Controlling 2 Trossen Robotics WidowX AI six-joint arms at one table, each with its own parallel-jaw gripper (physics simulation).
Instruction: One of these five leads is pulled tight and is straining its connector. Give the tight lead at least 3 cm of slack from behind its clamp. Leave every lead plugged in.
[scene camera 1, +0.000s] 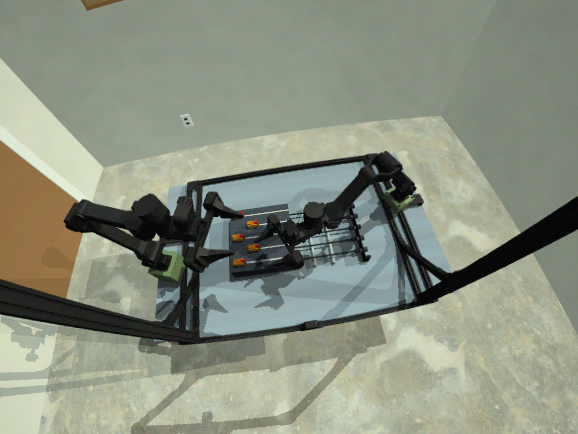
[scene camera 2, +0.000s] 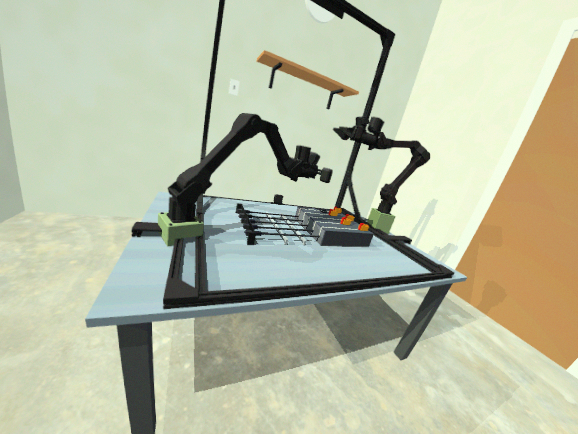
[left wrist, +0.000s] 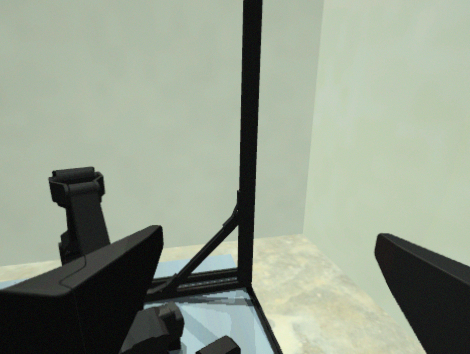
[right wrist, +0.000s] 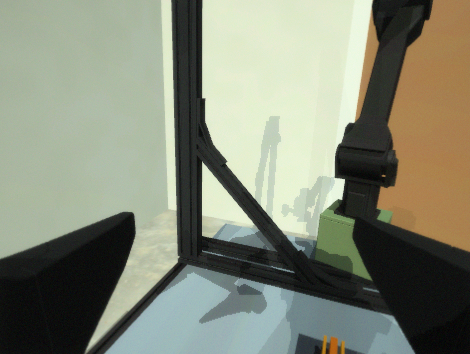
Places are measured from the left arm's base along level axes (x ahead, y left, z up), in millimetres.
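Pixels of known places: left gripper, fingertip midpoint: (scene camera 1: 239, 233) (scene camera 2: 335, 128) (left wrist: 267, 239); right gripper, fingertip midpoint: (scene camera 1: 261, 254) (right wrist: 246, 224); left arm's base, link origin: (scene camera 1: 162, 262) (scene camera 2: 383, 211) (right wrist: 357, 212); right arm's base, link origin: (scene camera 1: 399, 195) (scene camera 2: 181, 217).
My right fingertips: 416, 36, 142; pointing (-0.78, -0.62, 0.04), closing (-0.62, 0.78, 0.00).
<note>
Ahead of a thing's pixels: the offset from my right fingertips to its top centre, as dx, dy, dz. "*": to the spot under its first point. Level surfaces: height alone.
Several orange-and-red pieces (scene camera 1: 238, 262) (scene camera 2: 364, 227) (right wrist: 333, 345) sit on the dark stepped block @[-61, +143, -185] (scene camera 1: 262, 271) (scene camera 2: 345, 238). Thin pale leads @[* -6, +104, -185] (scene camera 1: 272, 246) run from them toward a row of black holders (scene camera 1: 358, 231) (scene camera 2: 251, 236). Which lead is tight cannot be told; the right arm hides part of them. My left gripper (scene camera 1: 237, 235) (scene camera 2: 340, 131) (left wrist: 267, 239) is open and empty, high above the block's outer end in scene camera 2. My right gripper (scene camera 1: 265, 252) (scene camera 2: 326, 175) (right wrist: 246, 224) is open and empty above the block, lower than the left one.
Pale crossbars @[* +221, +154, -231] (scene camera 1: 330, 245) lie across the leads between block and holders. A black frame (scene camera 1: 250, 332) (scene camera 2: 300, 290) borders the blue table @[dz -251] (scene camera 1: 300, 310) (scene camera 2: 250, 272), with an upright post (left wrist: 248, 125) (right wrist: 188, 125). Green arm mounts (scene camera 1: 171, 267) (scene camera 2: 181, 230) stand at the sides.
</note>
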